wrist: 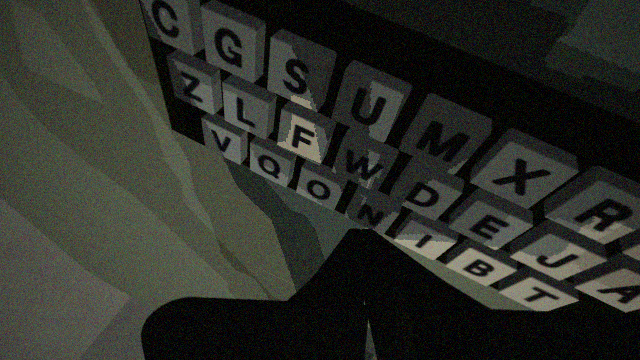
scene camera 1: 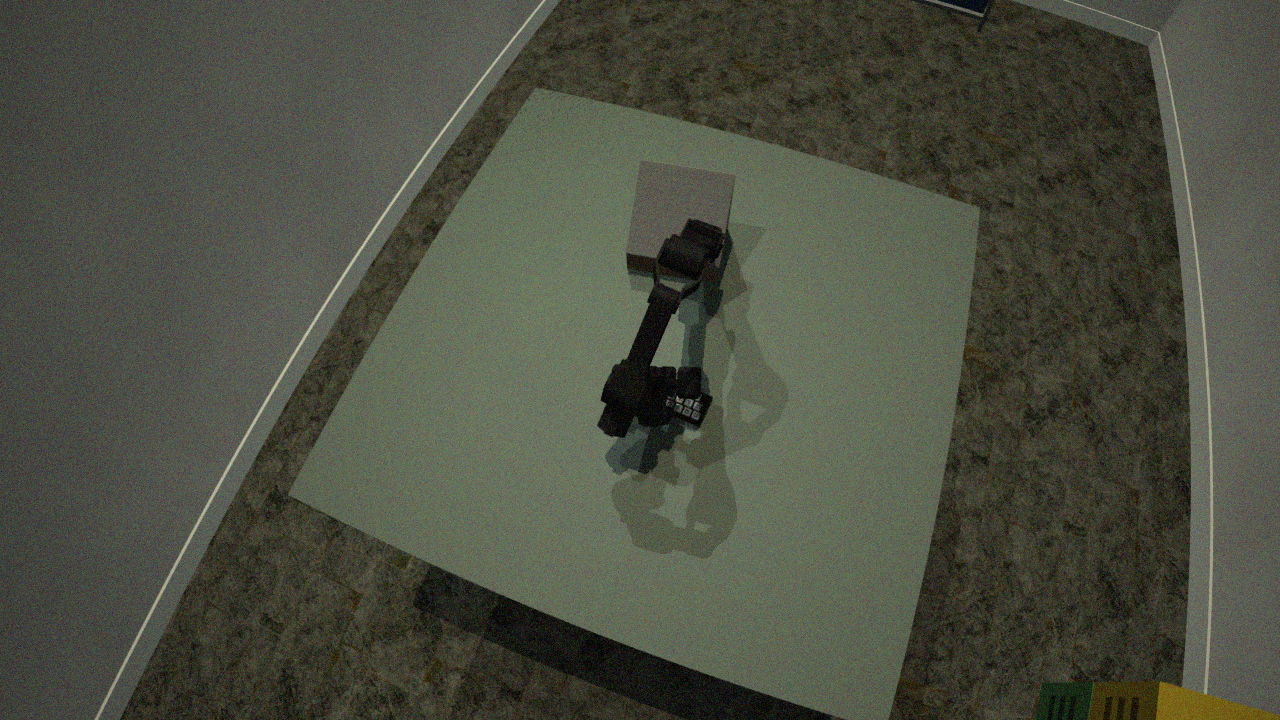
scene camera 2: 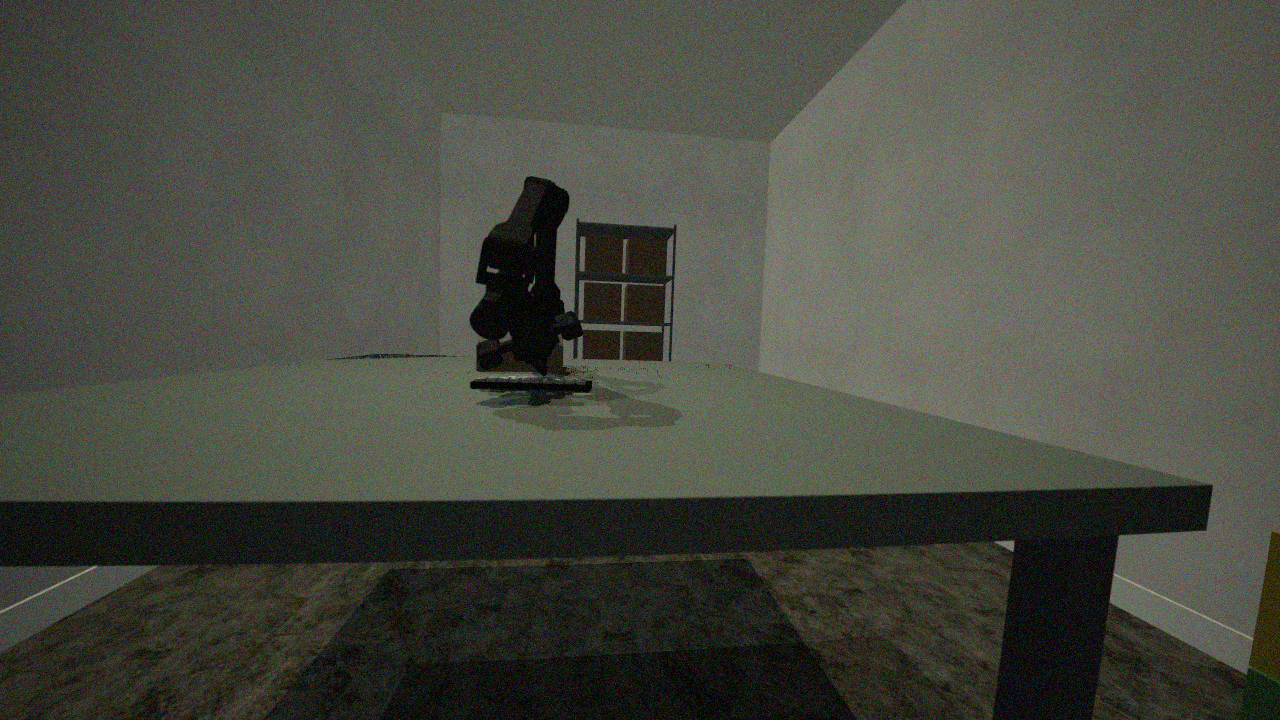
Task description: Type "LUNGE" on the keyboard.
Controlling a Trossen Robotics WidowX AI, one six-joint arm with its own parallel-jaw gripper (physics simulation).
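Frame: origin at the arm's base, x up, y left, z back, level; metres.
Seen in the pictures: gripper, fingertip midpoint: [wrist: 359, 240] [scene camera 1: 672, 379] [scene camera 2: 544, 374]; arm's base, origin of the base link: [scene camera 1: 703, 237].
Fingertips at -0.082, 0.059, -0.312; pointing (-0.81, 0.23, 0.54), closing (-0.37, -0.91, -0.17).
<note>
Offsets run from my fingertips to a thing's top centre, as dx, dy, dz. "spot": to the spot under its first point. Level surfaces: height alone.
The black keyboard @(spot: -0.010, +0.092, -0.033) [scene camera 1: 706, 411] [scene camera 2: 577, 386] with pale lettered keys lies on the table, partly hidden under the arm in scene camera 1. In the wrist view it runs slantwise, with the L key @(-0.005, +0.051, -0.031) [wrist: 246, 112], U key @(-0.005, +0.015, -0.051) [wrist: 371, 104], N key @(-0.005, +0.001, -0.010) [wrist: 371, 212], G key @(-0.005, +0.055, -0.052) [wrist: 231, 46] and E key @(-0.005, -0.030, -0.030) [wrist: 491, 226] showing. My gripper [wrist: 359, 240] [scene camera 2: 542, 370] is shut and empty, pointing down at the keyboard. Its tips overlap the lower edge of the N key in the wrist view; whether they touch or press it cannot be told.
The pale green table @(dx -0.022) [scene camera 1: 832, 358] [scene camera 2: 805, 447] bears a box-like block [scene camera 1: 682, 201] by the arm's base. A shelf rack [scene camera 2: 626, 278] with brown boxes stands at the far wall. A yellow and green object [scene camera 1: 1203, 702] is at the lower right of scene camera 1.
</note>
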